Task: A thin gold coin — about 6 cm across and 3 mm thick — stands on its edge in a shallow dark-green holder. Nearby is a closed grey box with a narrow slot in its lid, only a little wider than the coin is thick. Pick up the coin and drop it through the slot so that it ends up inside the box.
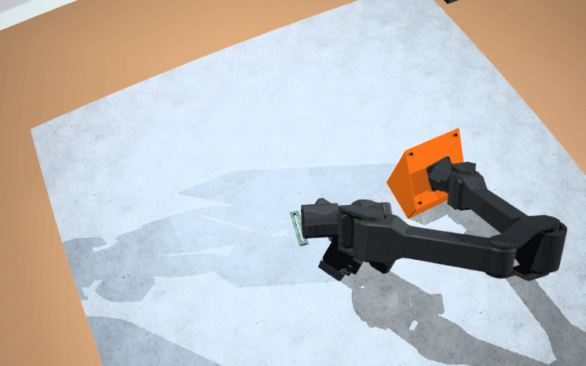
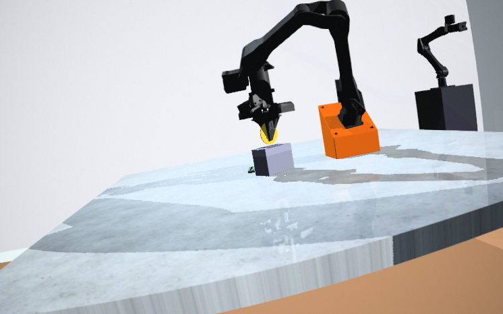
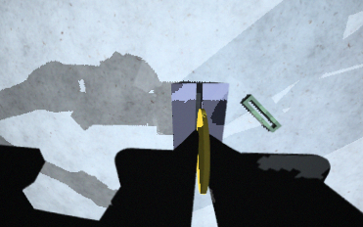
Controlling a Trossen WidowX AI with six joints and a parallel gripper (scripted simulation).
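My gripper tip is now 2 cm below the coin.
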